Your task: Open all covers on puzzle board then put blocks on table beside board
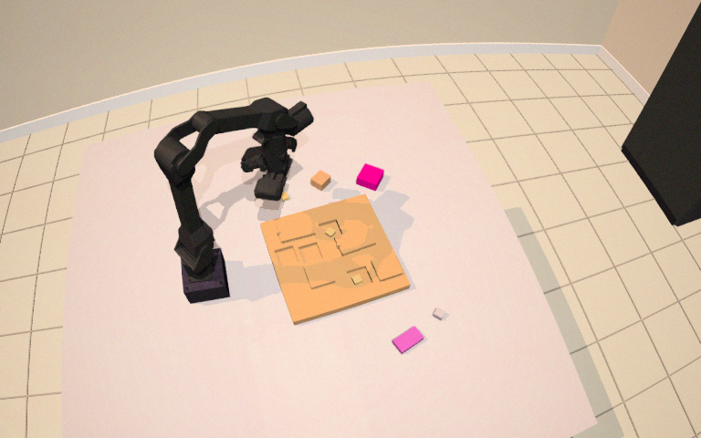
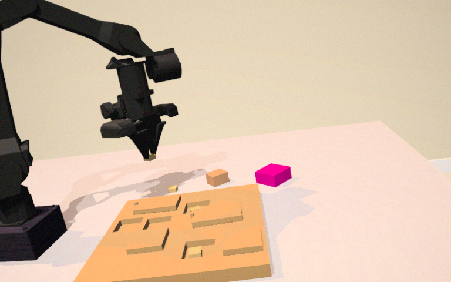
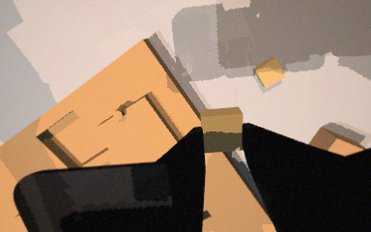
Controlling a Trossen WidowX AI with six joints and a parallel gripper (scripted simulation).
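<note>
Right now my gripper tip is 120 mm short of the orange block, 100 mm above it and 90 mm to the right of it. Also, from my gripper tip: flat pink piece 420 mm to the right, 230 mm ahead, 100 mm below; then magenta block 260 mm ahead, 100 mm below, 80 mm to the left; then grey block 370 mm to the right, 330 mm ahead, 100 mm below.
</note>
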